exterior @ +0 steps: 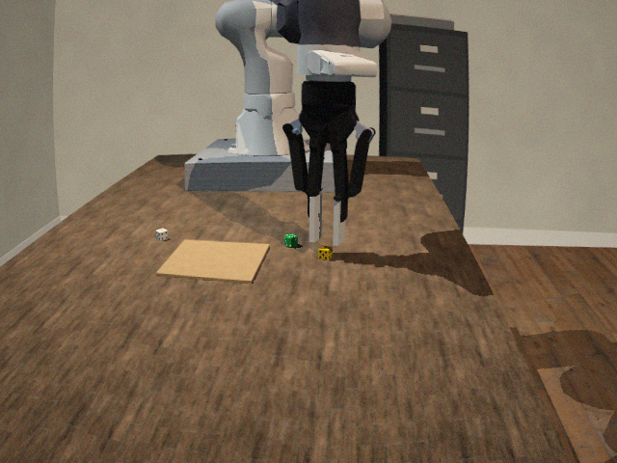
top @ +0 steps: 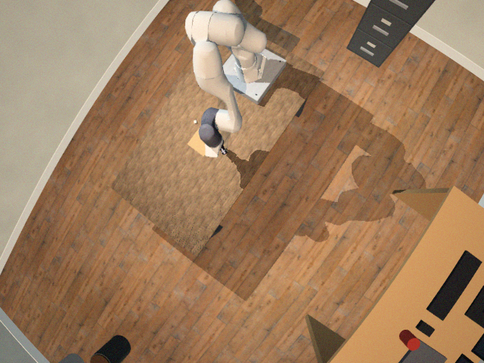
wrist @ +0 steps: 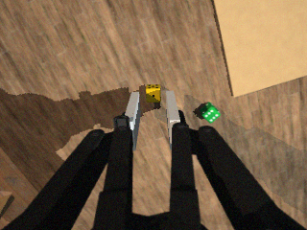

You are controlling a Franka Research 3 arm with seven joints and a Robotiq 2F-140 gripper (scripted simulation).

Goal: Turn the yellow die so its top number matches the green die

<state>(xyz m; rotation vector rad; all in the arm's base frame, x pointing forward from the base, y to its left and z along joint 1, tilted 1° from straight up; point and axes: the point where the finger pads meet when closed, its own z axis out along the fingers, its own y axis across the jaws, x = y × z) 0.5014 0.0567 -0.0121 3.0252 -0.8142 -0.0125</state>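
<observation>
Right now the yellow die is 5 cm below my hand. The rest, counted from my hand: white die: 26 cm to the right, 10 cm behind, 5 cm below; then tan mat: 16 cm to the right, 5 cm below; then green die: 5 cm to the right, 5 cm below, 5 cm behind.
</observation>
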